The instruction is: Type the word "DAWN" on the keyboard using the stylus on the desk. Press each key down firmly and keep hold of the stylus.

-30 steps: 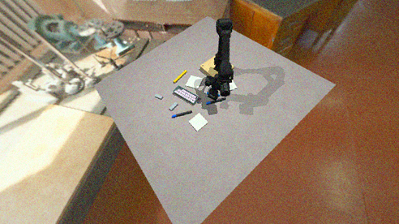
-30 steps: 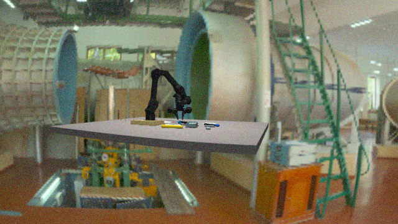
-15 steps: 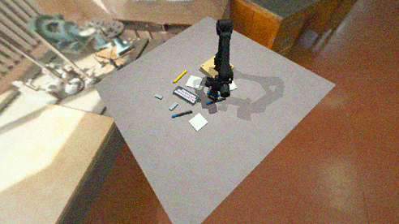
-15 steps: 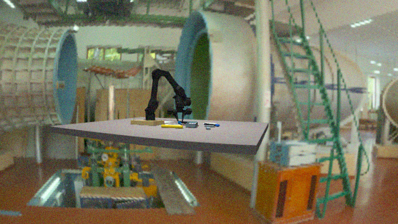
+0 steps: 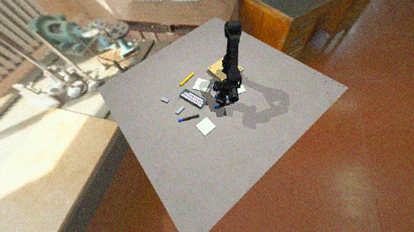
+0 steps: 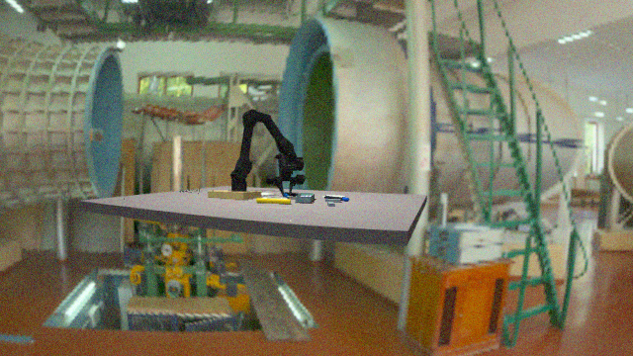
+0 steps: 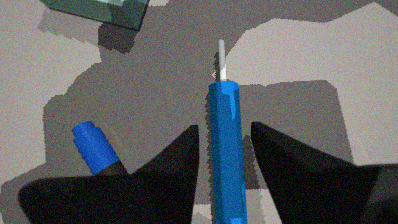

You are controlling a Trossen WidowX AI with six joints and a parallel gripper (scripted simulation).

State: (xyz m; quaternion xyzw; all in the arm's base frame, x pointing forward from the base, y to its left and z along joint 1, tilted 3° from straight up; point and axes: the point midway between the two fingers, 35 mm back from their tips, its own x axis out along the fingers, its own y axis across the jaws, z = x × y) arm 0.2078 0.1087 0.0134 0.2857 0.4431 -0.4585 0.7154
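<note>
Right now the blue stylus is 10 mm to the right of my gripper tip. The rest, counted from my gripper tip: yellow pencil 20 mm ahead, 300 mm to the right; then stylus tip 20 mm ahead, 40 mm to the right; then grey block 260 mm ahead, 290 mm to the right.
</note>
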